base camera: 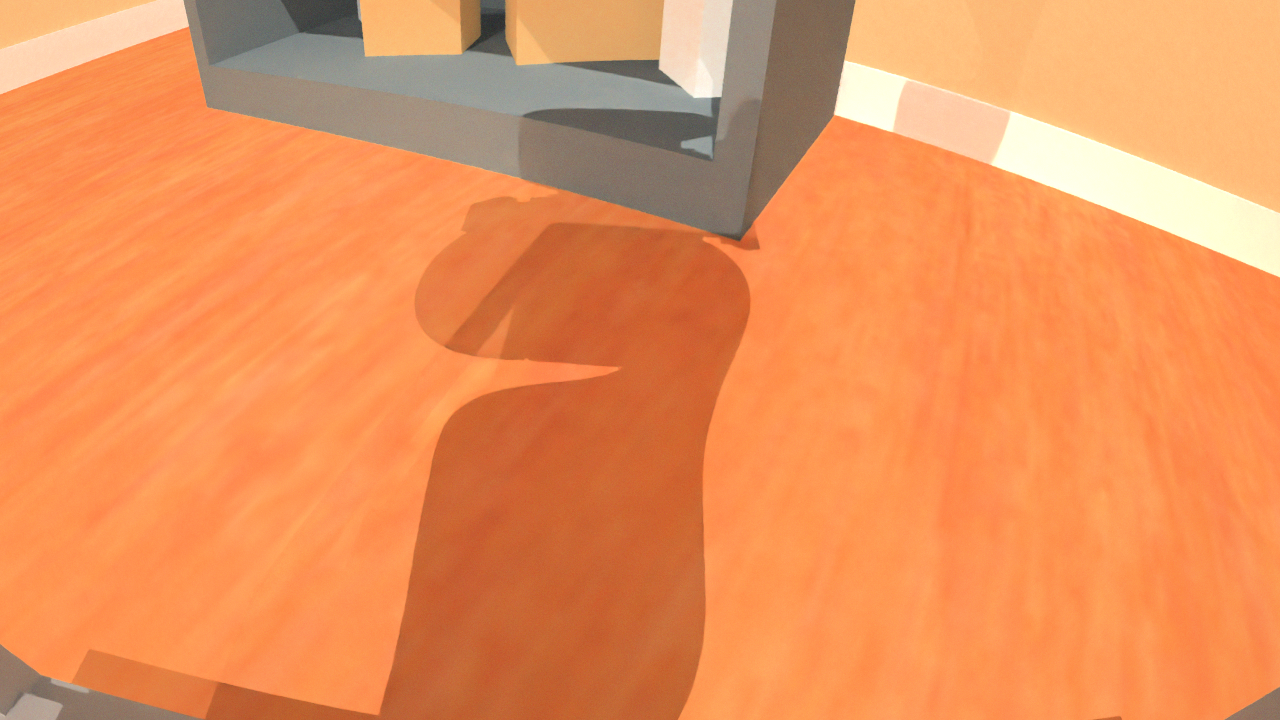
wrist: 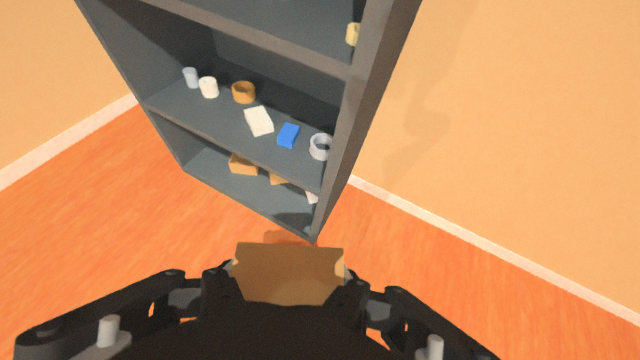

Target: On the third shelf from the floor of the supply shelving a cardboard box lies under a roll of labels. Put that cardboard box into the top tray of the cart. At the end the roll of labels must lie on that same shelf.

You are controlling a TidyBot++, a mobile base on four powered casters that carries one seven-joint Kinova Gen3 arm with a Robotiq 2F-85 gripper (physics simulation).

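Places are measured from the arm's base along level axes (x ahead, y left, z up), in millimetres.
Pixels of known places: gripper, fingertip midpoint: (wrist: pixel 290 271).
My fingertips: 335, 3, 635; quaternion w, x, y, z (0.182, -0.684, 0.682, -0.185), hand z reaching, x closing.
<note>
Ahead of a thing's pixels: the offset from my fingertips to its middle, as dx, dy, dz. Level surfaces: height alone.
My gripper (wrist: pixel 290 271) is shut on the cardboard box @[-38, -1, +16] (wrist: pixel 289 267), a brown block held between the fingertips at the bottom of the wrist view, in front of and apart from the shelving. The supply shelving (wrist: pixel 345 115) (base camera: pixel 358 111) stands ahead. On its third shelf from the floor @[dz -41] (wrist: pixel 280 27), a cream roll @[+459, -81, -28] (wrist: pixel 352 34), which looks like the roll of labels, shows partly behind the right side panel. The gripper does not show in the base view. The cart does not show in either view.
The shelf below holds a lavender ring @[+554, -64, -474] (wrist: pixel 315 154), a blue box @[+595, +73, -478] (wrist: pixel 288 135), a white box @[+656, +202, -478] (wrist: pixel 259 121), an orange-brown cup @[+820, +300, -473] (wrist: pixel 243 95) and two light cylinders. The bottom shelf holds cardboard boxes @[+749, +105, -905] (base camera: pixel 581 31) and a white box @[+627, -88, -890] (base camera: pixel 689 44). A wall (wrist: pixel 500 125) stands right of the shelving.
</note>
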